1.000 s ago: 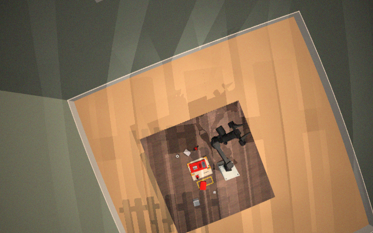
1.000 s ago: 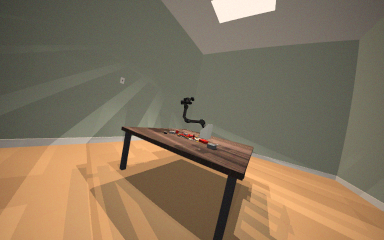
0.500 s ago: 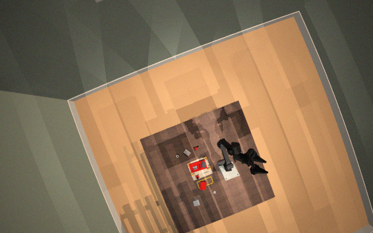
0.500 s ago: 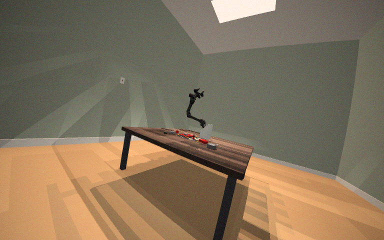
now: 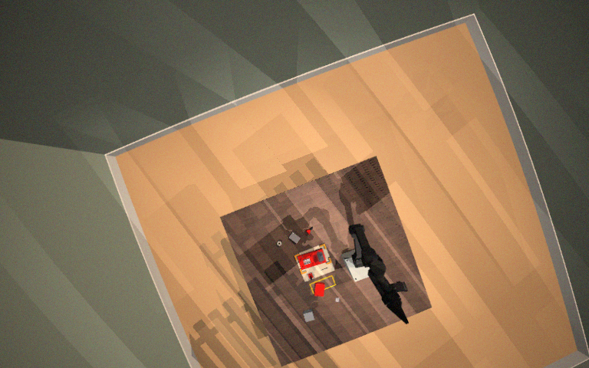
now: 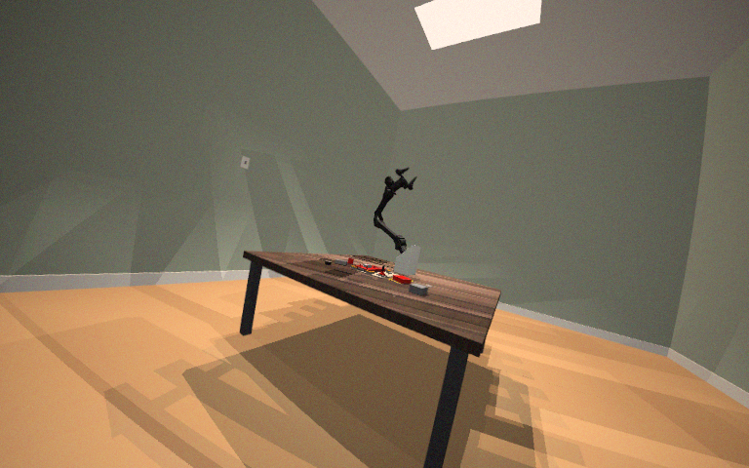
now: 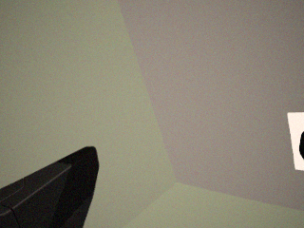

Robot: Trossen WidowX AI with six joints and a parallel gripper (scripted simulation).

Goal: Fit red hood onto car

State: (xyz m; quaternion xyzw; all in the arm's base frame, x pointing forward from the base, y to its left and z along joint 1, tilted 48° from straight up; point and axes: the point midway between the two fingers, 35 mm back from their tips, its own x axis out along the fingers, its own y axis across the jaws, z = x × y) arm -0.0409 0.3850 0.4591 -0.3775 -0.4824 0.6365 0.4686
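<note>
My gripper tip is 74 cm above the red hood, 28 cm short of it and 26 cm to the right of it. From my gripper tip the other things lie so: jig (74 cm below, 28 cm ahead, 3 cm to the left).
</note>
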